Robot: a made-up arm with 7 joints. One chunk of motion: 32 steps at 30 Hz.
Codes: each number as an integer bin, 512 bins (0 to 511) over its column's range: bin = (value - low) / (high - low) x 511, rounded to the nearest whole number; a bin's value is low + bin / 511 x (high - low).
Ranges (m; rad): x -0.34..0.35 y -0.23..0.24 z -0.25..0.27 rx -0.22..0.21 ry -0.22..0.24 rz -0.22..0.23
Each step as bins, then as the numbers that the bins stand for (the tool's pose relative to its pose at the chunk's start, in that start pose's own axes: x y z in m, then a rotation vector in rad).
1 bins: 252 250 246 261 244 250
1 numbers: 0.0003 -0.0001 0.0003 -0.0004 -0.0004 0.0002
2 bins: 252 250 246 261 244 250
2 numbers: 0.0003 -0.0001 0.0003 -0.0004 -0.0004 0.0002
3 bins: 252 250 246 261 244 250
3 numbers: 0.0003 -0.0001 0.0003 -0.0004 -0.0004 0.0002
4 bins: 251 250 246 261 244 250
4 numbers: -0.0011 -0.0001 0.0003 -0.0004 -0.0004 0.0002
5 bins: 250 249 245 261 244 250
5 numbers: -0.0024 -0.0010 -0.0007 -0.0004 -0.0004 0.0002
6 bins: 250 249 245 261 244 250
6 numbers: -0.0024 -0.0010 -0.0007 -0.0004 -0.0004 0.0002
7 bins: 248 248 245 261 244 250
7 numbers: -0.0051 -0.0019 -0.0007 -0.0004 -0.0004 0.0002
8 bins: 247 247 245 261 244 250
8 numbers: -0.0065 -0.0028 -0.0007 -0.0004 -0.0004 0.0002
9 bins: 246 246 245 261 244 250
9 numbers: -0.0078 -0.0037 -0.0007 -0.0004 -0.0004 0.0002
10 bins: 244 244 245 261 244 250
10 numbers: -0.0105 -0.0056 -0.0007 -0.0004 -0.0004 0.0002
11 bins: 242 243 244 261 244 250
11 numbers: -0.0132 -0.0065 -0.0017 -0.0004 -0.0004 0.0002
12 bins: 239 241 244 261 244 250
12 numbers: -0.0173 -0.0083 -0.0017 -0.0004 -0.0004 0.0002
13 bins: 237 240 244 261 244 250
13 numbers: -0.0200 -0.0093 -0.0017 -0.0004 -0.0004 0.0002
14 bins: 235 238 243 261 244 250
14 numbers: -0.0227 -0.0111 -0.0027 -0.0004 -0.0004 0.0002
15 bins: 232 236 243 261 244 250
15 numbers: -0.0267 -0.0129 -0.0027 -0.0004 -0.0004 0.0002
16 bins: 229 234 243 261 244 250
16 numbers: -0.0308 -0.0148 -0.0027 -0.0004 -0.0004 0.0002
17 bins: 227 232 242 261 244 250
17 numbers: -0.0335 -0.0166 -0.0037 -0.0004 -0.0004 0.0002
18 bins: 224 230 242 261 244 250
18 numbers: -0.0375 -0.0185 -0.0037 -0.0004 -0.0004 0.0002
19 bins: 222 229 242 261 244 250
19 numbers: -0.0402 -0.0194 -0.0037 -0.0004 -0.0004 0.0002
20 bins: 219 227 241 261 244 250
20 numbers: -0.0443 -0.0212 -0.0048 -0.0004 -0.0004 0.0002
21 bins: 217 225 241 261 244 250
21 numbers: -0.0470 -0.0231 -0.0048 -0.0004 -0.0004 0.0002
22 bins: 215 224 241 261 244 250
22 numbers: -0.0497 -0.0240 -0.0048 -0.0004 -0.0004 0.0002
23 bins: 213 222 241 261 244 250
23 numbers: -0.0524 -0.0258 -0.0048 -0.0004 -0.0004 0.0002
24 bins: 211 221 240 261 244 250
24 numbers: -0.0551 -0.0267 -0.0058 -0.0004 -0.0004 0.0002
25 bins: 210 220 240 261 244 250
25 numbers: -0.0564 -0.0277 -0.0058 -0.0004 -0.0004 0.0002
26 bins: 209 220 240 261 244 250
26 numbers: -0.0578 -0.0277 -0.0058 -0.0004 -0.0004 0.0002
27 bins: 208 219 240 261 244 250
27 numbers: -0.0591 -0.0286 -0.0058 -0.0004 -0.0004 0.0002
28 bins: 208 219 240 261 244 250
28 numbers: -0.0591 -0.0286 -0.0058 -0.0004 -0.0004 0.0002
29 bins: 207 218 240 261 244 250
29 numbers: -0.0605 -0.0295 -0.0058 -0.0004 -0.0004 0.0002
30 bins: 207 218 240 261 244 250
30 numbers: -0.0605 -0.0295 -0.0058 -0.0004 -0.0004 0.0002
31 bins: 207 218 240 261 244 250
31 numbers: -0.0605 -0.0295 -0.0058 -0.0004 -0.0004 0.0002
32 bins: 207 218 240 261 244 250
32 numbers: -0.0605 -0.0295 -0.0058 -0.0004 -0.0004 0.0002
